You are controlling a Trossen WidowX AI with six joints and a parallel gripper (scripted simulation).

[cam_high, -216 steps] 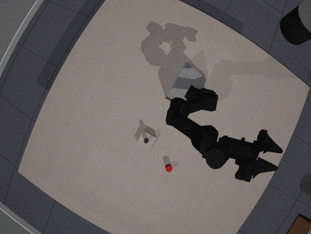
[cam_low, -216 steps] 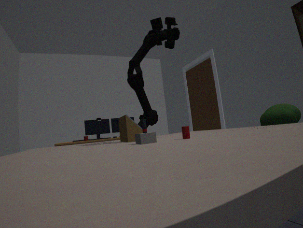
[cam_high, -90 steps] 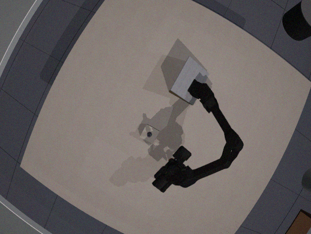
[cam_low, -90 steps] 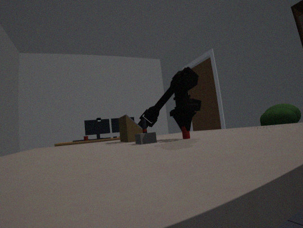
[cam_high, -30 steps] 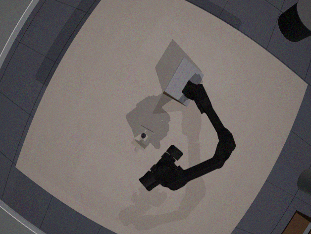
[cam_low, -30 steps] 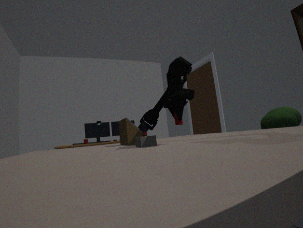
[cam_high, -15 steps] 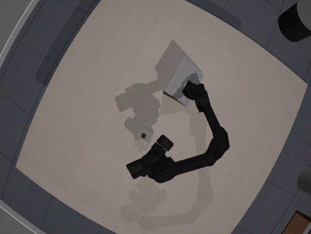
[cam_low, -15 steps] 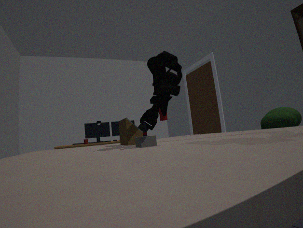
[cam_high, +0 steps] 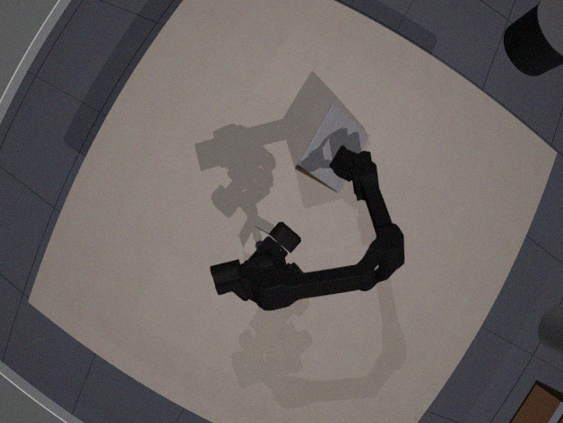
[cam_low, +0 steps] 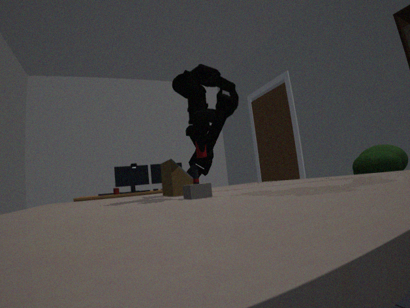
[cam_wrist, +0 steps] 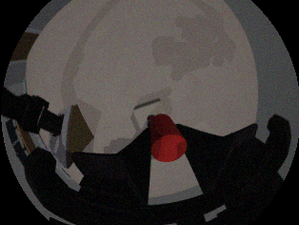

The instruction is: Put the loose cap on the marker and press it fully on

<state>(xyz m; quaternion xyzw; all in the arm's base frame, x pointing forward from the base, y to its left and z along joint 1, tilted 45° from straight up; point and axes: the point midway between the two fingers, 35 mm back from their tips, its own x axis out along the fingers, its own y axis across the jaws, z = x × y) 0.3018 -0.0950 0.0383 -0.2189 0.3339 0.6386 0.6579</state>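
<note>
The grey holder block lies 20 mm behind my gripper tip, 20 mm to the right of it and 110 mm below it. Round my gripper tip: red cap: 10 mm above.
</note>
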